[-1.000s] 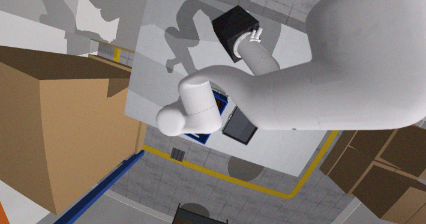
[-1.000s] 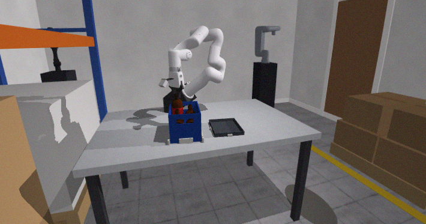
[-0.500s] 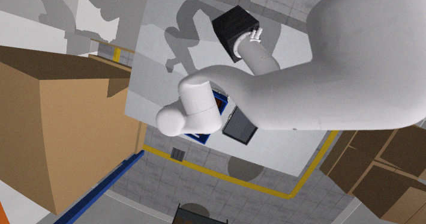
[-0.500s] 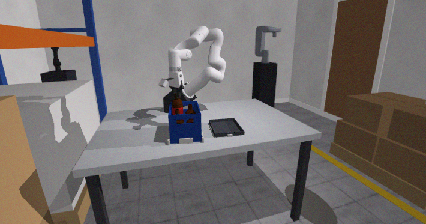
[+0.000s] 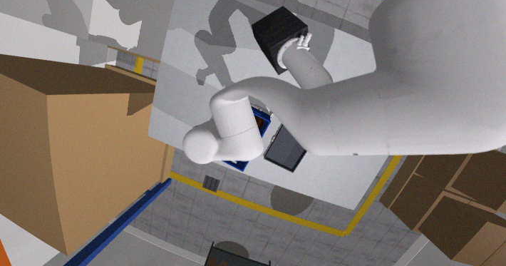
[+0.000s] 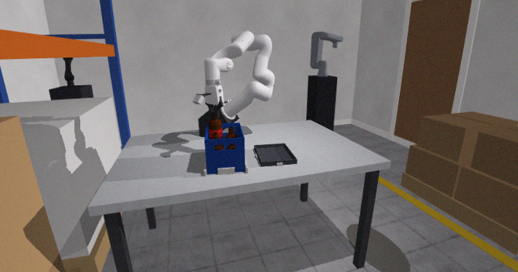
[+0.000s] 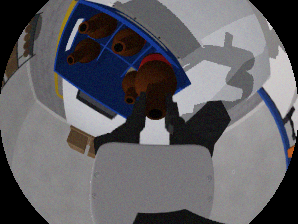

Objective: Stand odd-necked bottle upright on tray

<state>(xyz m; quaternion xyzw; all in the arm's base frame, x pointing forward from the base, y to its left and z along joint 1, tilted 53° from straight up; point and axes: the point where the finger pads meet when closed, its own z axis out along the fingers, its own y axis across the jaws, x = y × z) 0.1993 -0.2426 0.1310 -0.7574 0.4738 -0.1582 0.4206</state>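
The glass bottle lies 70 mm below my hand. Also, from my hand: blue crate (160 mm below, 90 mm ahead, 40 mm to the left); dark tray (310 mm to the left, 230 mm below, 80 mm ahead).
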